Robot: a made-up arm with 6 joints.
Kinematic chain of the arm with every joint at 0, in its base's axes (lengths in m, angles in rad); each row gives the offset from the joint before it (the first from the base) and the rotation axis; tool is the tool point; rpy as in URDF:
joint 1: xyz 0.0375 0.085 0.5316 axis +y
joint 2: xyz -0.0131 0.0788 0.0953 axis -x
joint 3: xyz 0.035 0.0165 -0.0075 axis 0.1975 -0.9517 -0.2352
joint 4: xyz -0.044 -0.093 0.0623 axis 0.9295 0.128 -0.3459
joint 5: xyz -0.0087 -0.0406 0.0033 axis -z
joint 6: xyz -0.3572 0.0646 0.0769 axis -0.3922 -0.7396 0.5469
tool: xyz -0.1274 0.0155 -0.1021 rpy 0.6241 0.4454 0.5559
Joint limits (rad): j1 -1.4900..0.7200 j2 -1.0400..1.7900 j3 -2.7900..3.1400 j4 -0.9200..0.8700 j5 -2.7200..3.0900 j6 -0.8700..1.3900
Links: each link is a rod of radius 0.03 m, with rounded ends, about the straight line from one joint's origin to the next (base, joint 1, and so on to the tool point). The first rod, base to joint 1, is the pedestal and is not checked.
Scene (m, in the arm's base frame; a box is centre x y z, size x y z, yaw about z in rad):
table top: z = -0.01
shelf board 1: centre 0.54 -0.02 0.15 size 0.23 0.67 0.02 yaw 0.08
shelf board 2: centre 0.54 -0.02 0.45 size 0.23 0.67 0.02 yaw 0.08
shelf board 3: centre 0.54 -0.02 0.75 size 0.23 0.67 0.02 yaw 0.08
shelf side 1: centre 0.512 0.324 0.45 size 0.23 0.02 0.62 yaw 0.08
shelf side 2: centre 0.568 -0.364 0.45 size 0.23 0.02 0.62 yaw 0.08
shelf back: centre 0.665 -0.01 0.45 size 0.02 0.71 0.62 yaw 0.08
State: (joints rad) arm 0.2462 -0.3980 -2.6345 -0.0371 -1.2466 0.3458
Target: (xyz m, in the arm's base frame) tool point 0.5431 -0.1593 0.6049
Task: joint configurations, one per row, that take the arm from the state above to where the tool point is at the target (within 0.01 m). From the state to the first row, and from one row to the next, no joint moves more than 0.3 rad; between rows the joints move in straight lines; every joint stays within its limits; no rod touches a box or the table.
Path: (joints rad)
1: 0.1551 -0.5264 -2.4178 0.1443 -1.5413 0.5290
2: 0.0640 -0.6548 -2.2011 0.3257 -1.8360 0.7122
3: -0.0271 -0.7832 -1.9844 0.5072 -2.1306 0.8953
4: -0.1182 -0.9116 -1.7677 0.6886 -2.4253 1.0785
5: -0.2093 -1.0400 -1.5509 0.8700 -2.7200 1.2617
6: -0.2072 -0.9154 -1.7506 0.7733 -2.4335 1.2449
7: -0.2052 -0.7908 -1.9502 0.6765 -2.1471 1.2280
8: -0.2031 -0.6662 -2.1498 0.5798 -1.8606 1.2112
9: -0.2010 -0.5417 -2.3494 0.4831 -1.5741 1.1943
10: -0.1989 -0.4171 -2.5490 0.3863 -1.2876 1.1775
11: -0.1266 -0.3666 -2.5537 0.2913 -1.1948 0.8992
12: -0.0543 -0.3161 -2.5584 0.1963 -1.1019 0.6210
13: 0.0181 -0.2657 -2.5631 0.1012 -1.0091 0.3428

